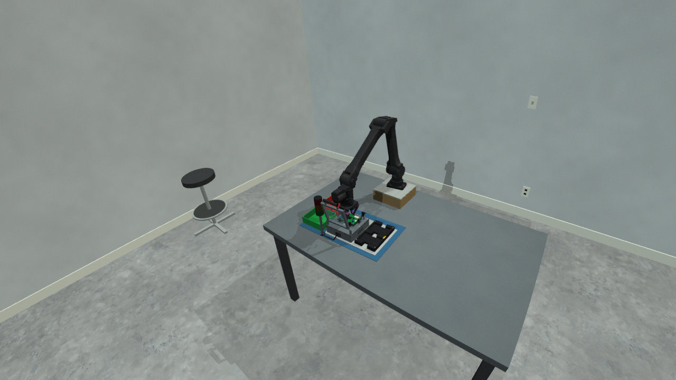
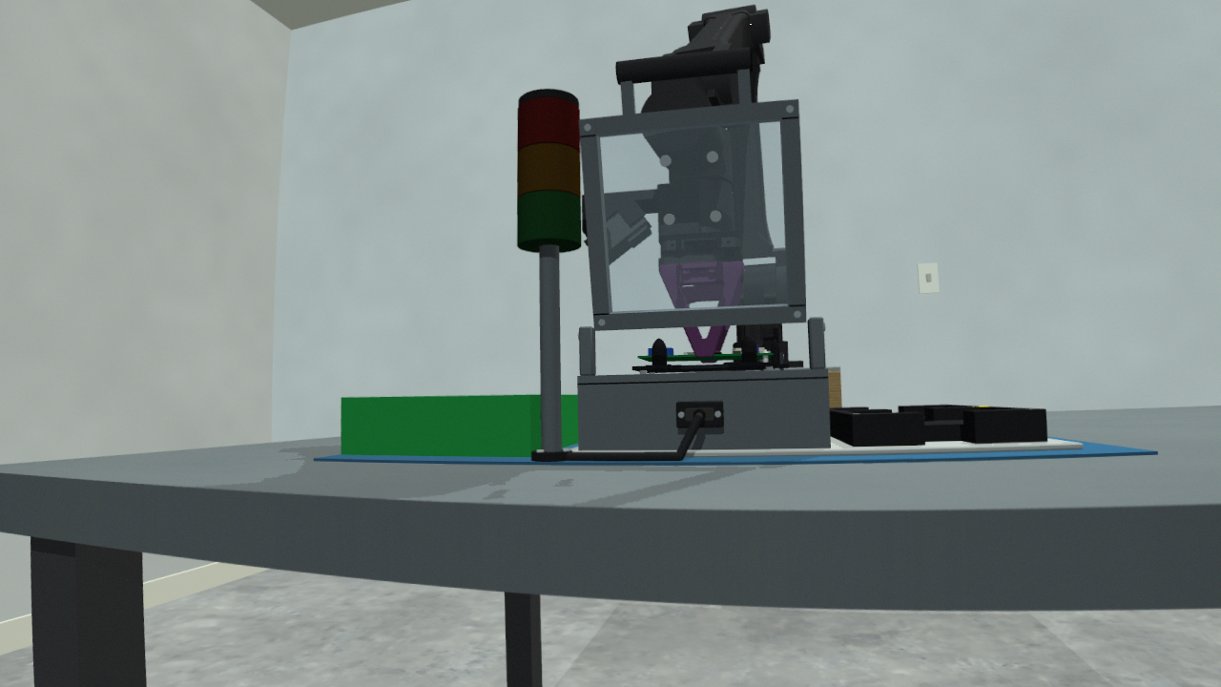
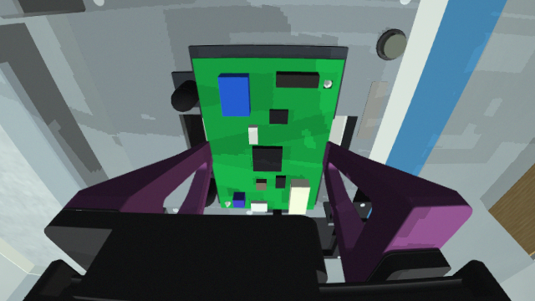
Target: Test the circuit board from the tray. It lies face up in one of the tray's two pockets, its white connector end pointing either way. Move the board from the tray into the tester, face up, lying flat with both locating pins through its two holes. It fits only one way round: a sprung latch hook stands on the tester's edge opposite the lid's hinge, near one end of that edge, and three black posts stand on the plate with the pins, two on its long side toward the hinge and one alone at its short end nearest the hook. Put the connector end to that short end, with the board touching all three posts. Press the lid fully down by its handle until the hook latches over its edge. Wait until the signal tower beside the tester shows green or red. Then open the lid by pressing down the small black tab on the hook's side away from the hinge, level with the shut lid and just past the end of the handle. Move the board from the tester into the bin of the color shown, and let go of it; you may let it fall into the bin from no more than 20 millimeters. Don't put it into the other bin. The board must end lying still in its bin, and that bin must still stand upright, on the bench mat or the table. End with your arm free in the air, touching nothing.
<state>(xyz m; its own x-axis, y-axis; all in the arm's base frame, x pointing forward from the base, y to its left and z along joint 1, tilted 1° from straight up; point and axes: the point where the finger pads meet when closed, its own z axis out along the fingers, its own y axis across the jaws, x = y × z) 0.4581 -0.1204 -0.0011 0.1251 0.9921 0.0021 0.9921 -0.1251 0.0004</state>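
My gripper is now right at the green circuit board. Round my hand: black tester plate 10 mm to the left, 10 mm below, 10 mm ahead; black latch hook 70 mm to the left, 50 mm behind, 10 mm above; clear lid 120 mm ahead, 100 mm above, 20 mm to the right.
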